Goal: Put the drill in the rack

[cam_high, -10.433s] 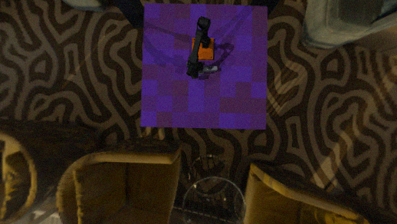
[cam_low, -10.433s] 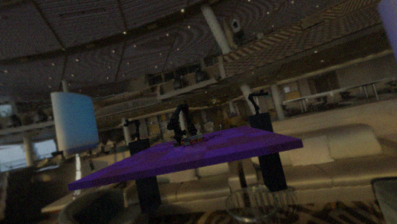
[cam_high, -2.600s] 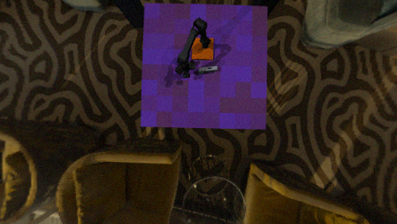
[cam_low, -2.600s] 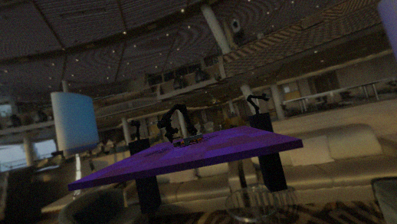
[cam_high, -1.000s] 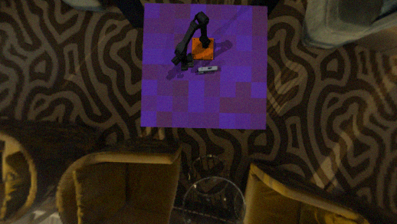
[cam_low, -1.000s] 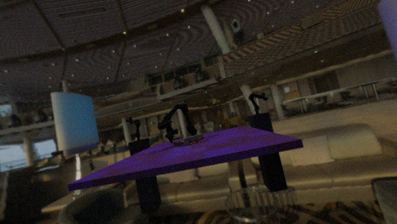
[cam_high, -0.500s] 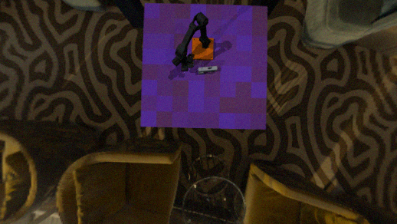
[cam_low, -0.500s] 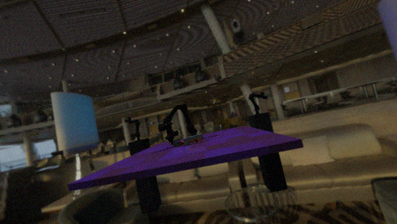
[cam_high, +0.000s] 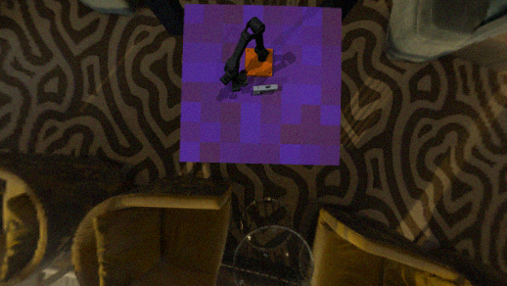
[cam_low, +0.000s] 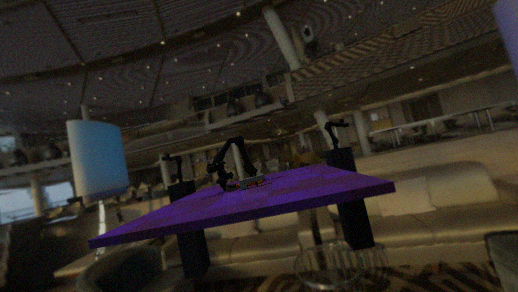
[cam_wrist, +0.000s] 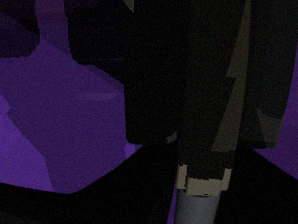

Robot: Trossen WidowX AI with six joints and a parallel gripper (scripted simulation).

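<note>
Now: gripper tip 4 cm to the right of the pale drill bit and 3 cm below it.
</note>
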